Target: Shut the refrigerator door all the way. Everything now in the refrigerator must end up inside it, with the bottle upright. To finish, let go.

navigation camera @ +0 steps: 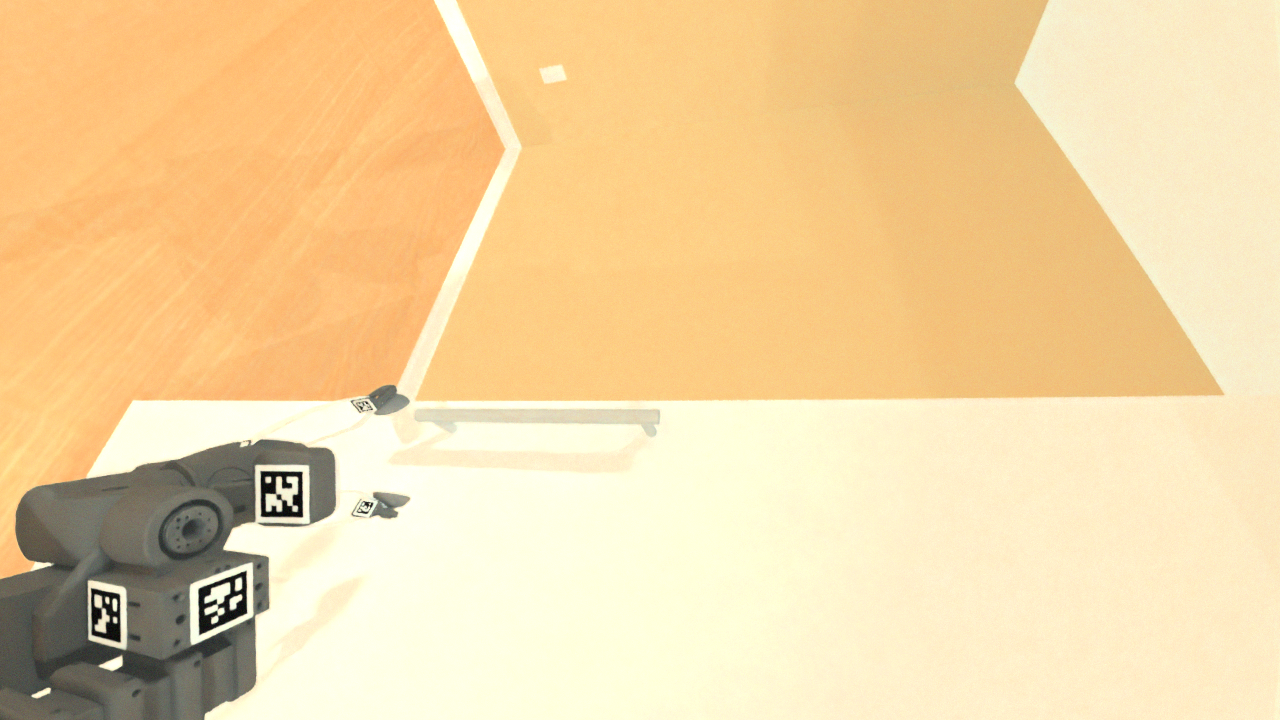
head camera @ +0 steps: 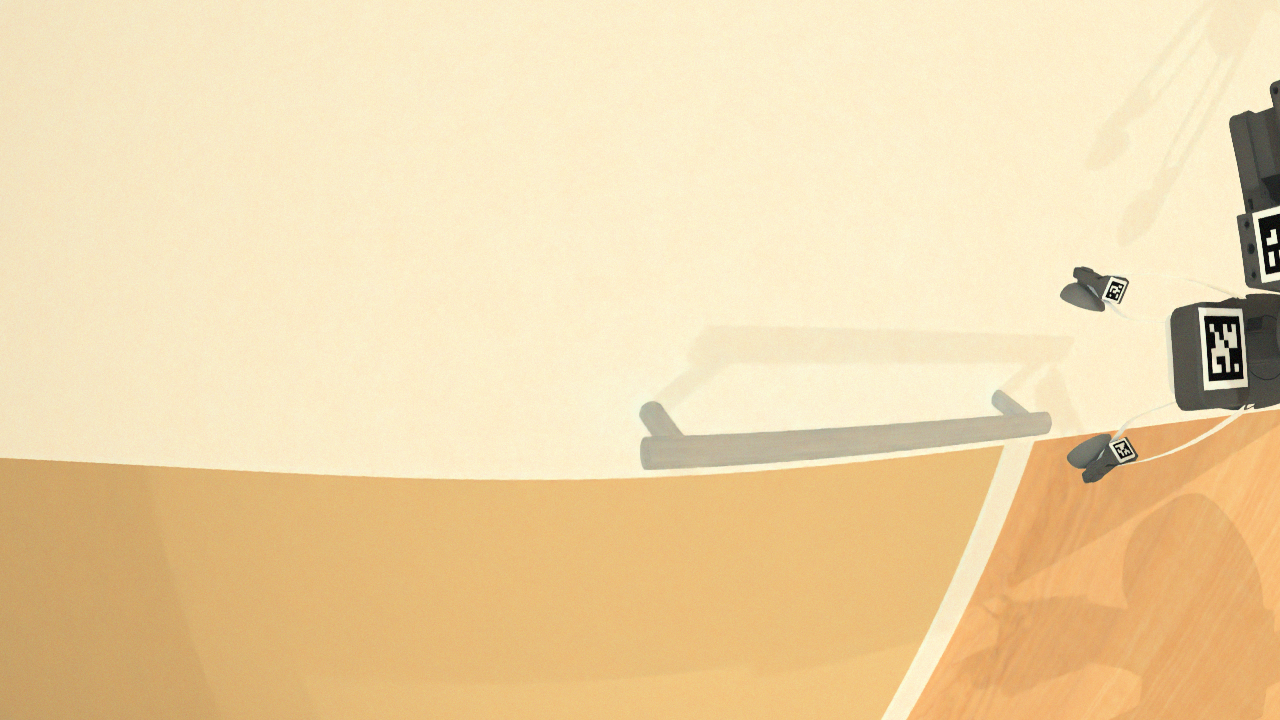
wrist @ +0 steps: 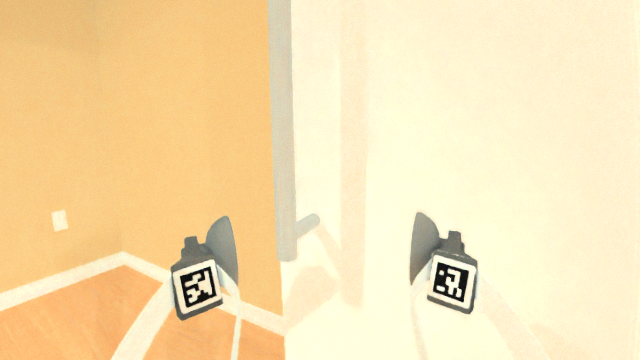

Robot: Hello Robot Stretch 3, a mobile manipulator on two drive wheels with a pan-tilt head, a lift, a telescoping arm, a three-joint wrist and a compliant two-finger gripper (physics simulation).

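Frame: origin at the robot's base, x right, y down, z ahead, level; millimetres.
Seen in the pictures: gripper, fingertip midpoint: (navigation camera: 402, 448) (head camera: 1072, 376).
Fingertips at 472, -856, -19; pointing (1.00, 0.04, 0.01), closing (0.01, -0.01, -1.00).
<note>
Offsets run from my fingertips to a thing's top centre, as dx, dy, dz. "pt": to the spot under its first point. Level surfaces: height alone.
The refrigerator door @(pt +88, -400, -96) (head camera: 447, 223) (navigation camera: 805, 537) (wrist: 475, 125) shows as a broad white panel. Its grey bar handle @(pt +80, -161, +32) (head camera: 845, 442) (navigation camera: 537, 416) (wrist: 283, 125) runs close along one edge. My gripper (head camera: 1086, 374) (navigation camera: 391, 452) (wrist: 322, 239) is open and empty, its fingers wide apart. It is off the near end of the handle, in front of the panel, and does not hold the bar. In the wrist view the handle's end shows between the two fingers, left of the middle. The refrigerator's inside and the bottle do not show, and I cannot tell how far the door stands open.
A tan wall (head camera: 537, 582) (navigation camera: 760, 223) (wrist: 190, 100) with a white baseboard (head camera: 962, 573) (navigation camera: 460, 268) (wrist: 60, 282) lies beyond the door's handle edge. Wooden floor @(dy +856) (head camera: 1074, 573) (navigation camera: 223, 179) (wrist: 75, 330) shows beside it. A small white wall plate (navigation camera: 553, 74) (wrist: 59, 220) is on the wall.
</note>
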